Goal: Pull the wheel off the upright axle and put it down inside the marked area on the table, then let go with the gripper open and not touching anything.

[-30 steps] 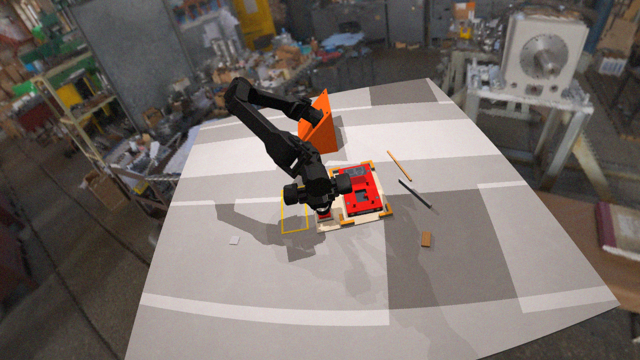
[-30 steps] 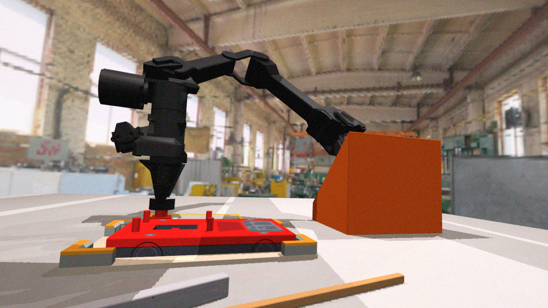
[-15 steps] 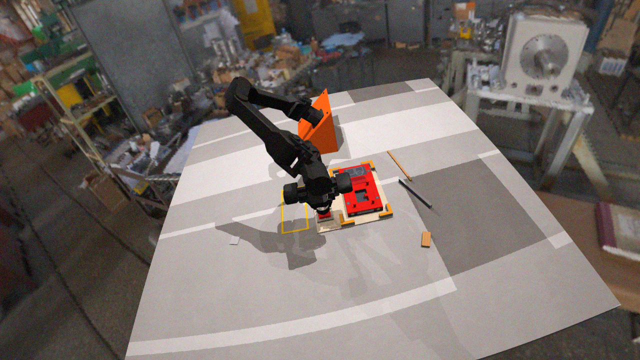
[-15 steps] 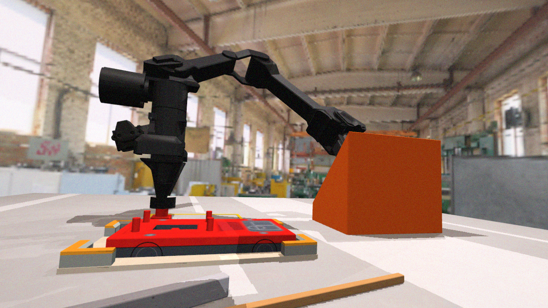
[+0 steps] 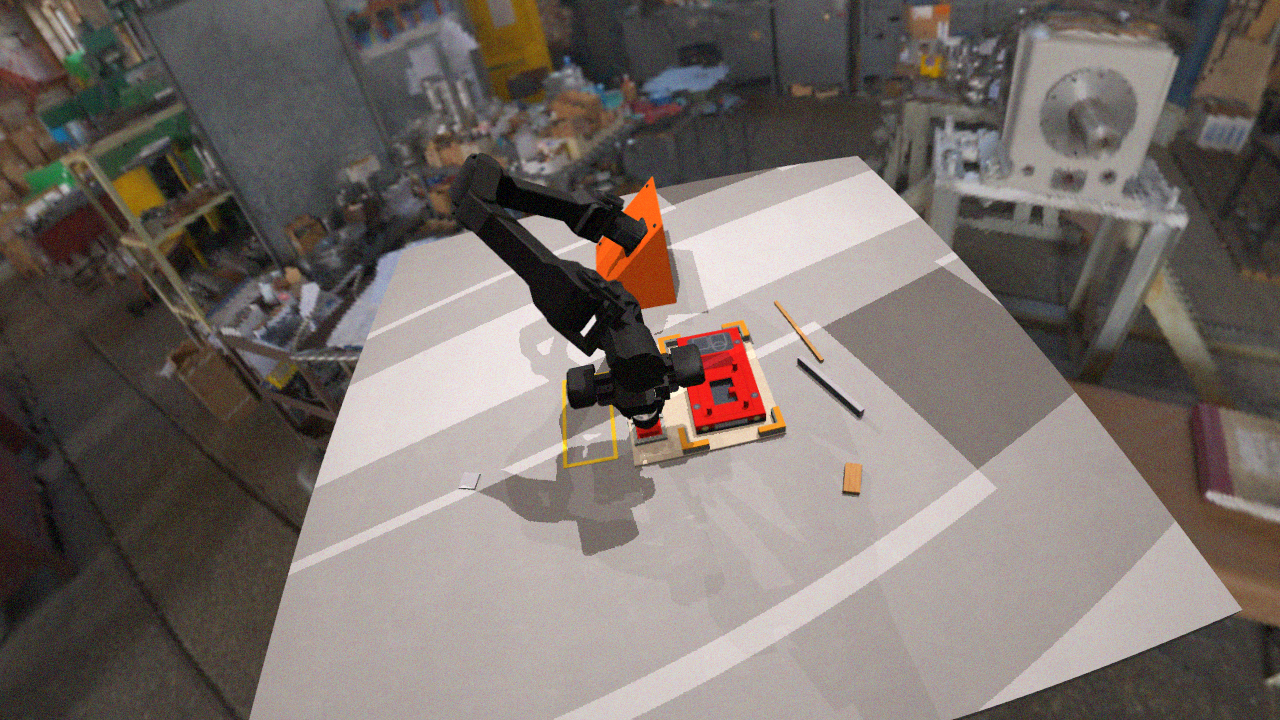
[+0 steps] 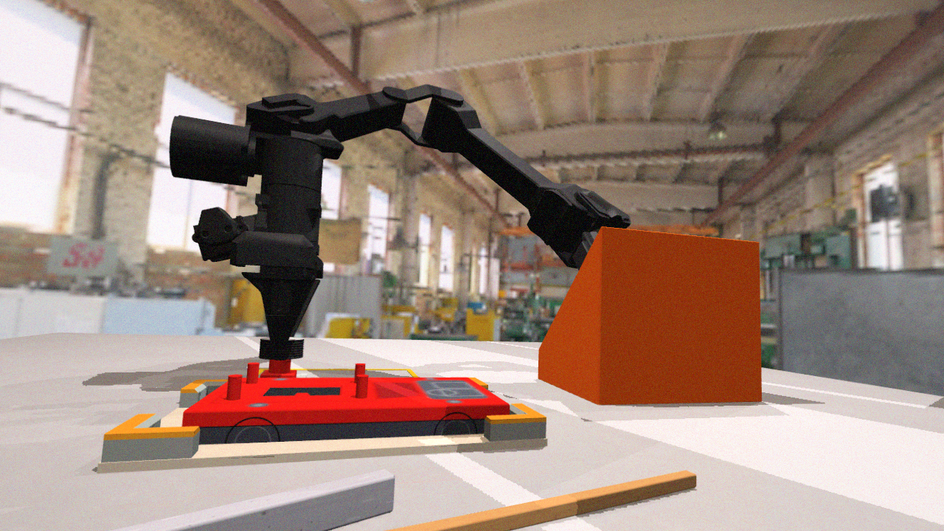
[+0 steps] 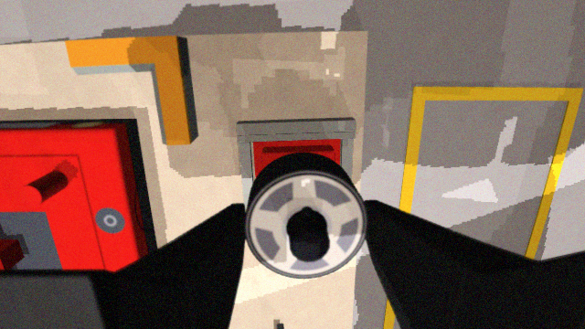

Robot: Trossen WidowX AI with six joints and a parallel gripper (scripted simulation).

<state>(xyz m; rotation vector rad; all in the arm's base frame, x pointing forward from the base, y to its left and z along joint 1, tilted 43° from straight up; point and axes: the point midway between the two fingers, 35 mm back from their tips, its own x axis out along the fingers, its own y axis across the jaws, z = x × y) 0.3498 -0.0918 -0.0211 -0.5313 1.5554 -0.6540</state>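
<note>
My gripper tip is right at the black wheel. From my gripper tip the other things lie so: small wooden block: 170 mm ahead, 260 mm to the left, 40 mm below; then wooden stick: 140 mm behind, 290 mm to the left, 40 mm below; then grey bar: 290 mm to the left, 30 mm below.
</note>
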